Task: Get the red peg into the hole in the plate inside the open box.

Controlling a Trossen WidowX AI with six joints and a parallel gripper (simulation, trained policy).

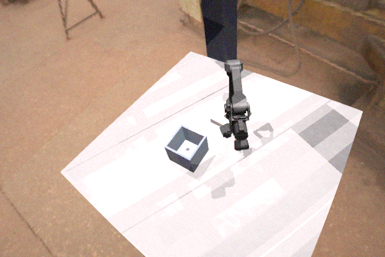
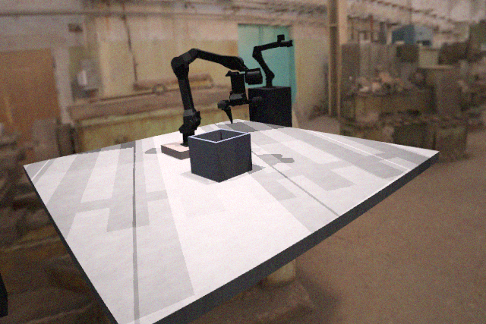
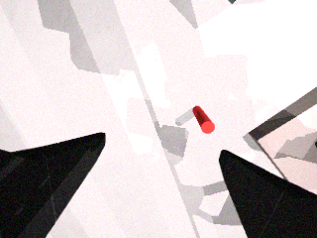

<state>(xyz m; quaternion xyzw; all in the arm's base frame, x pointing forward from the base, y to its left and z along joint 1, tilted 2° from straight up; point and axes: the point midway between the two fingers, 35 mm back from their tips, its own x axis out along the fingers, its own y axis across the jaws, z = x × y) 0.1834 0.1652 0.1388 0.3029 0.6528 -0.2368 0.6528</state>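
Now: the red peg 30 mm behind my gripper tip, 30 mm to the right of it and 90 mm below it.
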